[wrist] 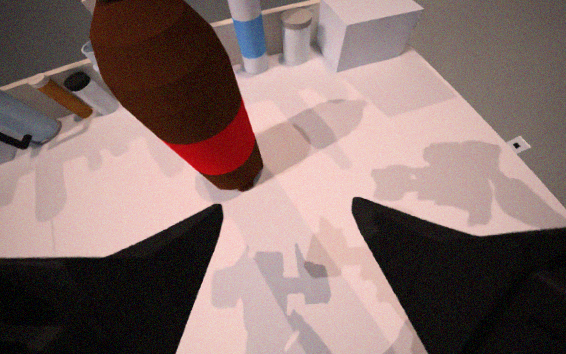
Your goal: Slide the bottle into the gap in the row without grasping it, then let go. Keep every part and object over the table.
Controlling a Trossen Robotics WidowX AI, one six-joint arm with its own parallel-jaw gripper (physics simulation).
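Places are measured from the arm's base along level axes (x ahead, y left, z up), in metres.
Where they show: gripper, fingertip midpoint: (287,207).
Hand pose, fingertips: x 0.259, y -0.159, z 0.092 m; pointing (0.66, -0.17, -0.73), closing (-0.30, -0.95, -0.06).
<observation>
After its pixels a point has its place.
A big dark brown bottle (170,75) {z 0.117, x 0.373, y -0.113 m} with a red band stands upright on the white table (130,210) {z -0.125, x 0.413, y 0.123 m}, a little beyond the left fingertip; its top is cut off by the upper edge of the wrist view. My gripper (287,207) {z 0.092, x 0.259, y -0.159 m} is open, with nothing between its two black fingers. The row along the back holds a clear bottle with a blue label (250,37) {z -0.032, x 0.675, y -0.227 m}, a jar with a grey-brown lid (296,37) {z -0.053, x 0.667, y -0.335 m} and a white box (367,32) {z -0.040, x 0.595, y -0.479 m} at its right end. The brown bottle hides part of the row, so I cannot tell where the gap is.
At the back left are a black-capped jar (92,92) {z -0.063, x 0.711, y 0.163 m}, an amber tube (62,95) {z -0.057, x 0.728, y 0.233 m} and a blue-grey cylinder (25,117) {z -0.062, x 0.704, y 0.325 m} with a black bent piece (17,141) {z -0.079, x 0.659, y 0.357 m} before it. A low ledge runs behind the row. The table's right edge slopes down to the right, with a small marker tag (518,145) beside it.
</observation>
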